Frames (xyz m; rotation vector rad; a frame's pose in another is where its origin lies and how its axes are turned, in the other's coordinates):
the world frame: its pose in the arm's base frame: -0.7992 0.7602 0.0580 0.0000 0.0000 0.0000
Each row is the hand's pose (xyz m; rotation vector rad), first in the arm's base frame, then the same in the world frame.
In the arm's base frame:
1: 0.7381 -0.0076 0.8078 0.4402 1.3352 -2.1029
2: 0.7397 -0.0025 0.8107 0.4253 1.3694 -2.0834
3: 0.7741 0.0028 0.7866 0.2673 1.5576 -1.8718
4: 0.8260 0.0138 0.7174 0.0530 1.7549 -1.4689
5: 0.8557 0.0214 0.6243 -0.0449 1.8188 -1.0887
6: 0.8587 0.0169 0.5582 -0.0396 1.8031 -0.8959
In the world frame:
1: 1.5373 -0.7678 0.7498 0.4402 1.3352 -2.1029
2: 1.5389 -0.7627 0.7527 0.4253 1.3694 -2.0834
3: 1.5733 -0.7574 0.7286 0.2673 1.5576 -1.8718
4: 1.6252 -0.7464 0.6594 0.0530 1.7549 -1.4689
5: 1.6549 -0.7388 0.5663 -0.0449 1.8188 -1.0887
6: 1.6579 -0.7433 0.5002 -0.0396 1.8031 -0.8959

